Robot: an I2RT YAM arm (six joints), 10 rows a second.
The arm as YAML. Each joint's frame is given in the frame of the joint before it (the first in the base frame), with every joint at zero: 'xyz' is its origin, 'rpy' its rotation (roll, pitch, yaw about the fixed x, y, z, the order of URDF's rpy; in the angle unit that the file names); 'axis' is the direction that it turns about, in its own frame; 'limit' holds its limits. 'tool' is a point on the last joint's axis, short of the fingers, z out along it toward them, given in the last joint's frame.
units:
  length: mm
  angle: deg
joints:
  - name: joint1
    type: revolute
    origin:
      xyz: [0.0, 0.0, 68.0]
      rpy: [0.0, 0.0, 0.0]
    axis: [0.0, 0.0, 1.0]
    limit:
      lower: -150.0
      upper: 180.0
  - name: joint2
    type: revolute
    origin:
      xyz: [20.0, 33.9, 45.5]
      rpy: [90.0, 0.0, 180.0]
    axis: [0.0, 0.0, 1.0]
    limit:
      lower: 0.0
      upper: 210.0
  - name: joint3
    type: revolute
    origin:
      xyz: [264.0, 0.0, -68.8]
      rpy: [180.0, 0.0, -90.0]
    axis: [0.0, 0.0, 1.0]
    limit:
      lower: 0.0
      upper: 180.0
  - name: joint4
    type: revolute
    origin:
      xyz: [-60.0, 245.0, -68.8]
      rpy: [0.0, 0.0, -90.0]
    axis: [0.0, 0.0, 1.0]
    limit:
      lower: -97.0
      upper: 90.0
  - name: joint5
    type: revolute
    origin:
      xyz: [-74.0, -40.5, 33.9]
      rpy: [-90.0, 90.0, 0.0]
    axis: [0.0, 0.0, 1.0]
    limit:
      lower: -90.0
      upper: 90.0
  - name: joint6
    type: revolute
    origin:
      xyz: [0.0, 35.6, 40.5]
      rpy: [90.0, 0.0, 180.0]
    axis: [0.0, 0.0, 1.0]
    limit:
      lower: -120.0
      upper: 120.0
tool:
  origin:
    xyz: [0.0, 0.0, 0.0]
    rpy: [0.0, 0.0, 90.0]
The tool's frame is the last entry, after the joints.
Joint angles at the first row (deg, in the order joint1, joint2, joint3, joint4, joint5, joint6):
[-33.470 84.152 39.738 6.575 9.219 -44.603]
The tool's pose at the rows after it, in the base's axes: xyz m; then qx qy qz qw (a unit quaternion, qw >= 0):
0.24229, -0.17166, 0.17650, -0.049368, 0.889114, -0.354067, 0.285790
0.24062, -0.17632, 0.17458, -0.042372, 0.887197, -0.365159, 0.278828
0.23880, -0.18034, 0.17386, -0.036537, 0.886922, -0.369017, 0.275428
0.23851, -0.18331, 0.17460, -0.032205, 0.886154, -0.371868, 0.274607
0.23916, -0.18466, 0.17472, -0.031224, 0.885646, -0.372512, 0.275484
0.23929, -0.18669, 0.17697, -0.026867, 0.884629, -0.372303, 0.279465
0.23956, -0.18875, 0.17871, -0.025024, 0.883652, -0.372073, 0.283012
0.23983, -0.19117, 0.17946, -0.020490, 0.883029, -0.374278, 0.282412
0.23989, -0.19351, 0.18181, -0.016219, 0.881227, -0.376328, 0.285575
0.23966, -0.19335, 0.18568, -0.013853, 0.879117, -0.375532, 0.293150
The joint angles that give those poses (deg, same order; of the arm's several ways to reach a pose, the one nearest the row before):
[-33.976 84.862 38.778 9.400 11.255 -45.996]
[-34.777 85.480 38.614 10.609 12.295 -46.493]
[-35.588 85.806 38.665 10.995 12.471 -46.658]
[-36.068 86.051 38.994 11.134 12.580 -46.670]
[-36.211 86.332 39.222 11.339 12.503 -46.670]
[-36.544 86.286 39.651 11.212 12.170 -46.319]
[-36.874 86.348 40.050 11.202 11.735 -46.231]
[-37.184 86.631 40.443 11.250 11.928 -46.077]
[-37.538 86.623 40.862 11.317 11.799 -45.878]
[-37.598 85.992 41.069 11.084 11.297 -45.444]

